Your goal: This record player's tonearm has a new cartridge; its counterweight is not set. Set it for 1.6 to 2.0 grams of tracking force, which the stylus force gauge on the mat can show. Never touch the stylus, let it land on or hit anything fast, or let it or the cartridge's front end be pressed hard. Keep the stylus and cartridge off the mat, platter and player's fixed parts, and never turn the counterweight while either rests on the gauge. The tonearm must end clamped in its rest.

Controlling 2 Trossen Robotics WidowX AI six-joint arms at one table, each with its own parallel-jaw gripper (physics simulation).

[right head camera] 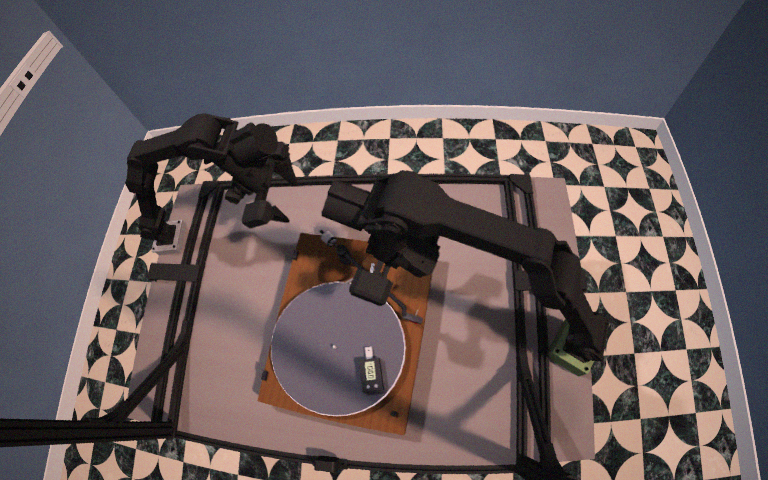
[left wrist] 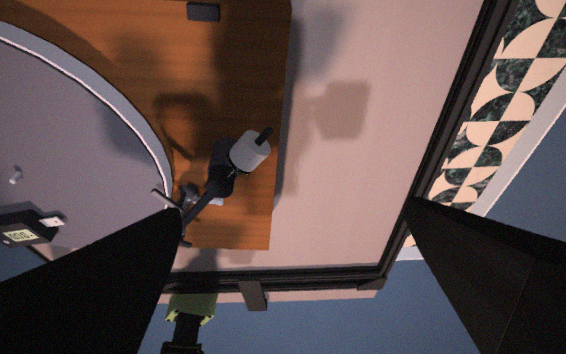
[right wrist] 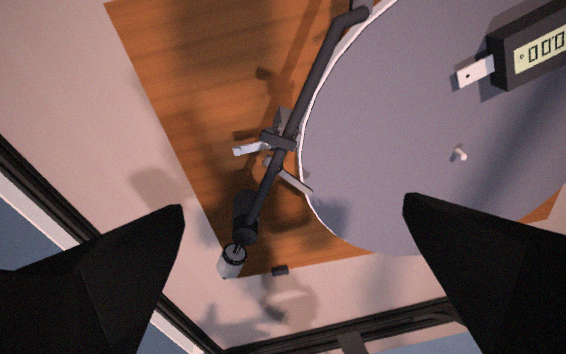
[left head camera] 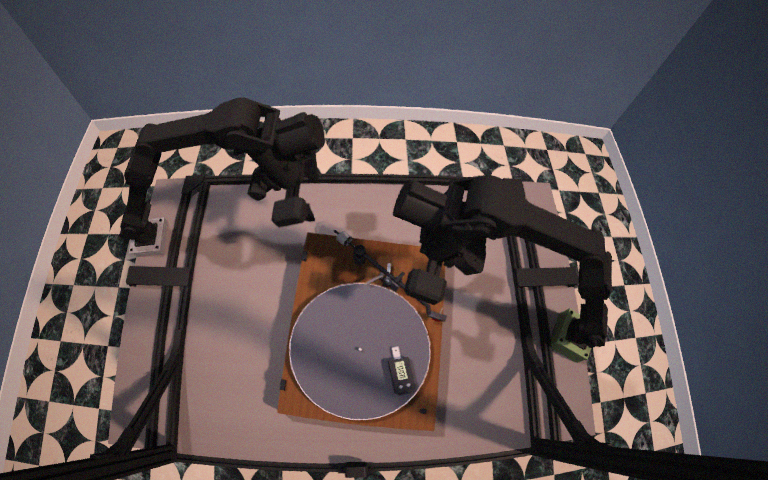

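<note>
The tonearm lies across its rest beside the platter. A dark clamp bar crosses its tube. The grey counterweight is at its back end, over the plinth's corner. The headshell is at the other end; the stylus cannot be made out. The gauge lies on the platter mat; its display shows zeros. My left gripper is open and empty, above and beside the counterweight. My right gripper is open and empty, above the tonearm.
The wooden plinth carries the player. The spindle stands at the platter's middle. A pale lever sticks out near the rest. A dark frame surrounds the table. Both arms reach in over the player's back part, the right one lower in the picture.
</note>
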